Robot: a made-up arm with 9 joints. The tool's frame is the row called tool.
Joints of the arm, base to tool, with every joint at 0 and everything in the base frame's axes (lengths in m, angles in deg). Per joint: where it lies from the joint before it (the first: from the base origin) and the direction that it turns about. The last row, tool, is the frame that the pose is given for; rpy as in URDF.
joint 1: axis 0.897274 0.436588 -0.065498 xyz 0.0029 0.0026 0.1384
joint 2: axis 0 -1 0 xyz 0.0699 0.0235 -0.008
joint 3: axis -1 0 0 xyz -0.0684 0.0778 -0.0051
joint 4: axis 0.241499 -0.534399 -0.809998 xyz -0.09 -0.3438 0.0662
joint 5: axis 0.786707 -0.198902 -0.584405 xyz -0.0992 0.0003 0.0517
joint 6: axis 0 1 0 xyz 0.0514 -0.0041 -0.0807
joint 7: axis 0 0 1 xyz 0.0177 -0.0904 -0.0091
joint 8: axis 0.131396 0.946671 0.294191 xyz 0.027 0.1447 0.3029
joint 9: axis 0 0 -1 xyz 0.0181 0.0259 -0.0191
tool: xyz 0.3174 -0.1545 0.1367 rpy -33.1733 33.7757 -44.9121
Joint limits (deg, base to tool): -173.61..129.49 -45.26..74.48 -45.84..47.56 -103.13..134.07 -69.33..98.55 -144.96..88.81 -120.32..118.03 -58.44..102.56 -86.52..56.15
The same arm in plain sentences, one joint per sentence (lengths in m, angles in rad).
The arm has nine revolute joints in a row. What follows holds with every joint at zero, and every direction is one of the base frame's.
Joint 1 is mounted 0.0029 m along +x and 0.0026 m along +y and 0.1384 m along +z from the base frame's origin and turns about the direction (0.897274, 0.436588, -0.065498), from -3.0301 to 2.26 rad.
Joint 2 is mounted 0.0699 m along +x and 0.0235 m along +y and 0.008 m along -z from joint 1 and turns about -y, from -0.7899 to 1.2999 rad.
Joint 3 is mounted 0.0684 m along -x and 0.0778 m along +y and 0.0051 m along -z from joint 2 and turns about -x, from -0.8001 to 0.8301 rad.
Joint 4 is mounted 0.09 m along -x and 0.3438 m along -y and 0.0662 m along +z from joint 3 and turns about the direction (0.241499, -0.534399, -0.809998), from -1.8 to 2.34 rad.
Joint 5 is mounted 0.0992 m along -x and 0.0003 m along +y and 0.0517 m along +z from joint 4 and turns about the direction (0.786707, -0.198902, -0.584405), from -1.21 to 1.72 rad.
Joint 6 is mounted 0.0514 m along +x and 0.0041 m along -y and 0.0807 m along -z from joint 5 and turns about +y, from -2.53 to 1.55 rad.
Joint 7 is mounted 0.0177 m along +x and 0.0904 m along -y and 0.0091 m along -z from joint 6 and turns about +z, from -2.1 to 2.06 rad.
Joint 8 is mounted 0.027 m along +x and 0.1447 m along +y and 0.3029 m along +z from joint 7 and turns about the direction (0.131396, 0.946671, 0.294191), from -1.02 to 1.79 rad.
Joint 9 is mounted 0.0181 m along +x and 0.0259 m along +y and 0.0191 m along -z from joint 8 and turns about -z, from -1.5101 to 0.98 rad.
The tool frame, which is the frame that the pose is given for, is mounted 0.3174 m along +x and 0.1545 m along -y and 0.1367 m along +z from joint 9; its axes are the base frame's turned by roll -0.579, pitch 0.5895 and yaw -0.7839 rad (as in URDF: about the fixed x, then y, then z).

